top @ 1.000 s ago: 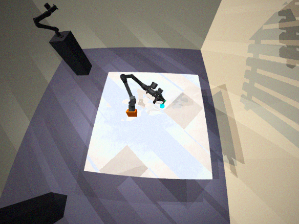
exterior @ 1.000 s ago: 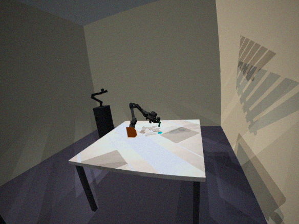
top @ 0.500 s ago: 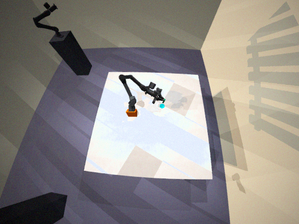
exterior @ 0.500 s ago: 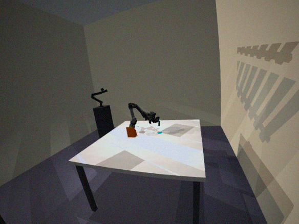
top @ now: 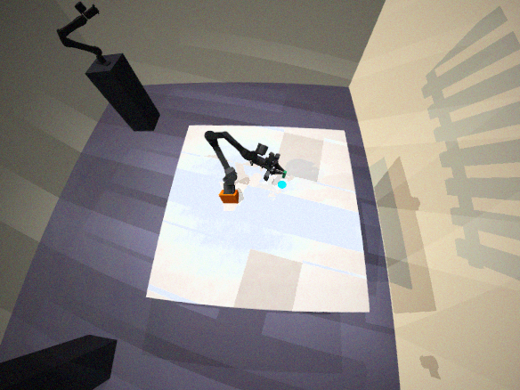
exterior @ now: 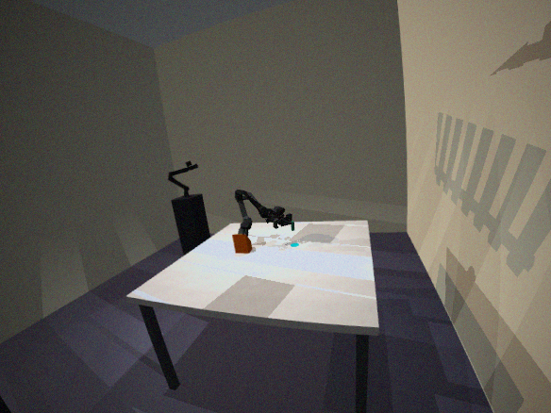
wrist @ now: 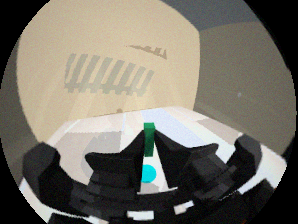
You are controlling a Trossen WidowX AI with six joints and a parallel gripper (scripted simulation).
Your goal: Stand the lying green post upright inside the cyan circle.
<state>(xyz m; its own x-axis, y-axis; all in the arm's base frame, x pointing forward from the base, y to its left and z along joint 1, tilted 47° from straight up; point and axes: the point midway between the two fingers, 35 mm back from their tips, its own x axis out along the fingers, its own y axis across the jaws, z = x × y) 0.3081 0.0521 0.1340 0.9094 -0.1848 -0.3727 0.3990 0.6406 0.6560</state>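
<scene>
Right now my gripper tip is 20 mm above the small green post. Also, from my gripper tip: cyan circle: 160 mm below.
</scene>
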